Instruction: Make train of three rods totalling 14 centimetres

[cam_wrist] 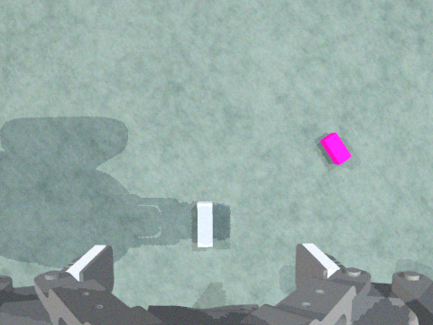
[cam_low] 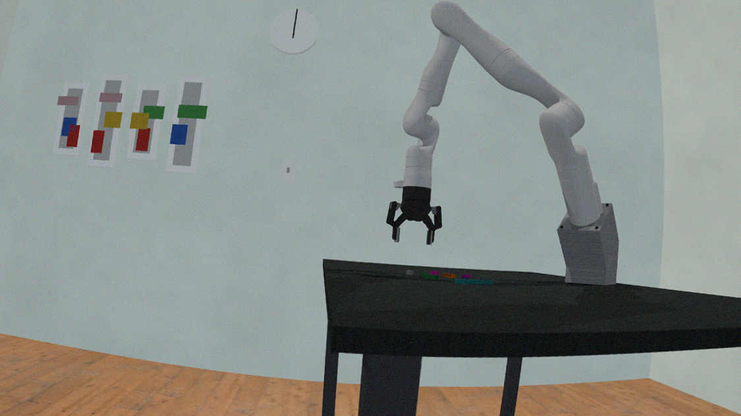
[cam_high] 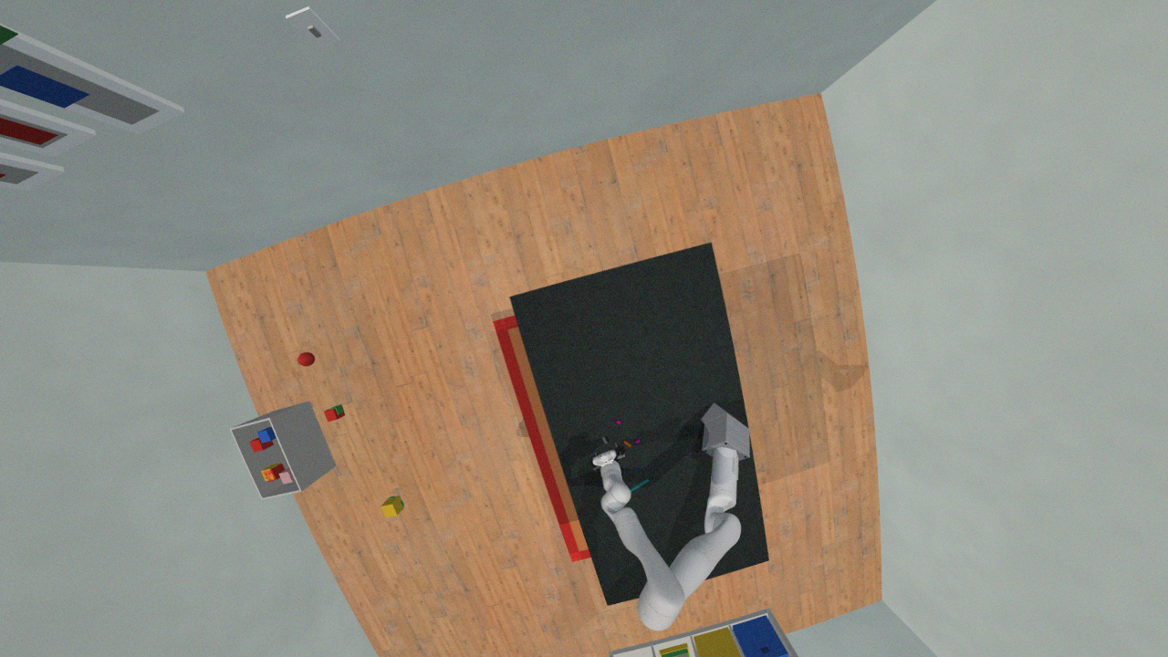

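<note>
My hand is 80 mm above the grey rod. Round my hand: green rod (130 mm to the left, 80 mm below, 20 mm behind); small blue rod (180 mm to the left, 100 mm behind, 80 mm below); orange rod (90 mm behind, 80 mm below, 40 mm to the left).
</note>
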